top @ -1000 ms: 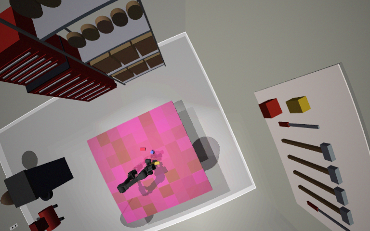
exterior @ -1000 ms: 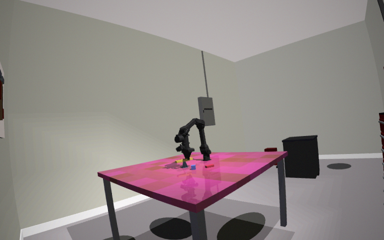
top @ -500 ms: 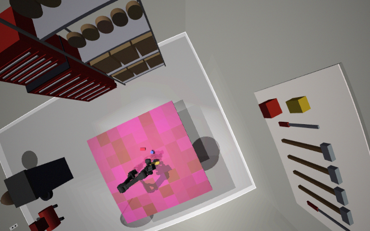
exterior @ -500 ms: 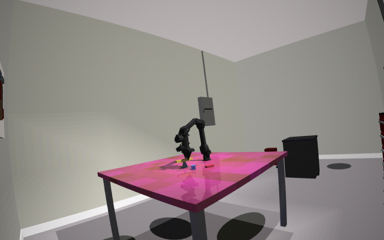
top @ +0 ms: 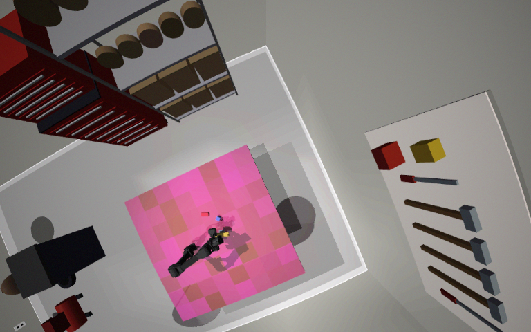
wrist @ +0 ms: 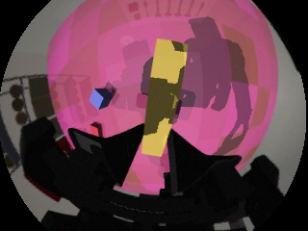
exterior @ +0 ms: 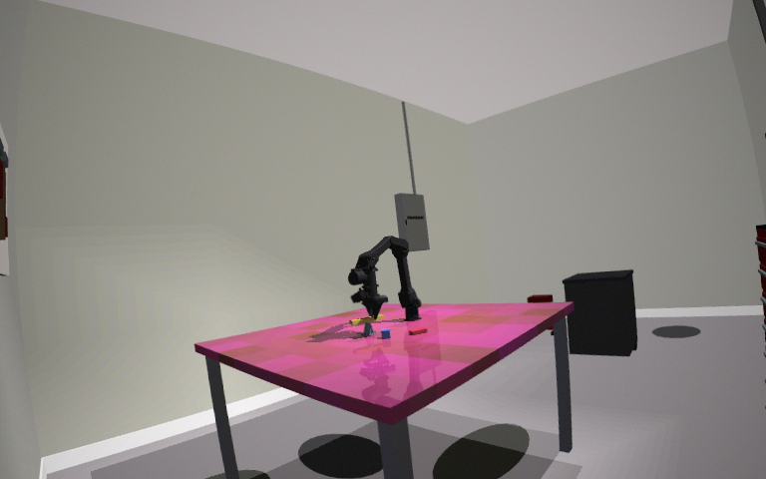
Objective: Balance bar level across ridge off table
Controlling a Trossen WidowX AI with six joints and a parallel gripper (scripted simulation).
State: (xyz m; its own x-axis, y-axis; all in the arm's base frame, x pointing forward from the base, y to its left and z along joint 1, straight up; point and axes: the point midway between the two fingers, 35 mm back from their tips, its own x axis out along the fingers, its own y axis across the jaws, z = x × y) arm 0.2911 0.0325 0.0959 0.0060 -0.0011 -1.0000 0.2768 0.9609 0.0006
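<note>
The yellow bar lies 3 cm ahead of my gripper tip and 1 cm to the right of it. From my gripper tip the other things lie so: small blue cube (12 cm to the left, 6 cm ahead, 4 cm below); then small red block (20 cm to the left, 5 cm below, 4 cm behind).
</note>
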